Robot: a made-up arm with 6 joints. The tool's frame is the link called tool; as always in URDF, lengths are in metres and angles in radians.
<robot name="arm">
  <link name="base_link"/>
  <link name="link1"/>
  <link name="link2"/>
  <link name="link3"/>
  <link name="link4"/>
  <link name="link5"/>
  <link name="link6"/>
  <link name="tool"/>
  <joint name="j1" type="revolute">
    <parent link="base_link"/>
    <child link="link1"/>
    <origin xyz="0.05 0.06 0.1"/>
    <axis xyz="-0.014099 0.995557 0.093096"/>
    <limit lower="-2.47" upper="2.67"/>
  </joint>
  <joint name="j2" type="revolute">
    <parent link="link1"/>
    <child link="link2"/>
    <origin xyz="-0.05 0 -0.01"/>
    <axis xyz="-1 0 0"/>
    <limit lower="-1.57" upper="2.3"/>
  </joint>
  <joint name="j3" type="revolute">
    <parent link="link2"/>
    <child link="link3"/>
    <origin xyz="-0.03 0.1 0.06"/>
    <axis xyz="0 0 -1"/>
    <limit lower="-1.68" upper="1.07"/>
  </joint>
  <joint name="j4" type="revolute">
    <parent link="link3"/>
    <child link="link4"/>
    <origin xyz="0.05 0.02 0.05"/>
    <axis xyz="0 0 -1"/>
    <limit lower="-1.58" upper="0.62"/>
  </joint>
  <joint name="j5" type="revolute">
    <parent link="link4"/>
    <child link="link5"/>
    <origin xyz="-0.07 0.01 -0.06"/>
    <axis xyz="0 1 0"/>
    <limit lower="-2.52" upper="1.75"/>
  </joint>
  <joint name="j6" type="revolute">
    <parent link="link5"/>
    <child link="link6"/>
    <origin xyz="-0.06 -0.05 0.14"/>
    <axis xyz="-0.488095 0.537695 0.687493"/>
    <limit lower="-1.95" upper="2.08"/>
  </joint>
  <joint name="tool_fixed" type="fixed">
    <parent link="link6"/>
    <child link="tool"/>
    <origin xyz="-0.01 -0.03 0" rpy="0.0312 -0.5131 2.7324"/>
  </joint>
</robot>
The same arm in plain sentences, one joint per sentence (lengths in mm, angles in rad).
The arm has six revolute joints in a row. What follows holds with every joint at zero, and every direction is one of the base frame's. The first joint sits 50 mm along +x and 60 mm along +y and 100 mm along +z from the base frame's origin and rotates about the direction (-0.014099, 0.995557, 0.093096), from -2.47 to 2.67 rad. The second joint sits 50 mm along -x and 10 mm along -z from the first joint and rotates about -x, from -1.57 to 2.3 rad. The third joint sits 30 mm along -x and 100 mm along +y and 60 mm along +z from the second joint and rotates about -z, from -1.68 to 1.07 rad. The fourth joint sits 50 mm along +x and 20 mm along +y and 50 mm along +z from the third joint and rotates about -z, from -1.58 to 0.62 rad. The fifth joint sits 70 mm along -x and 10 mm along +y and 60 mm along -z from the fourth joint and rotates about +y, from -2.52 to 1.75 rad. The sixth joint sits 60 mm along -x and 50 mm along -y and 140 mm along +z from the fifth joint and rotates about the direction (-0.488095, 0.537695, 0.687493), from -1.95 to 2.08 rad. The tool frame, which is the frame that the pose is given for, sits 10 mm along -x and 30 mm along -y from the sixth joint; its axes are the base frame's turned by roll 0.0312, pitch -0.5131 and yaw 2.7324 rad (as in URDF: about the fixed x, then y, then z).
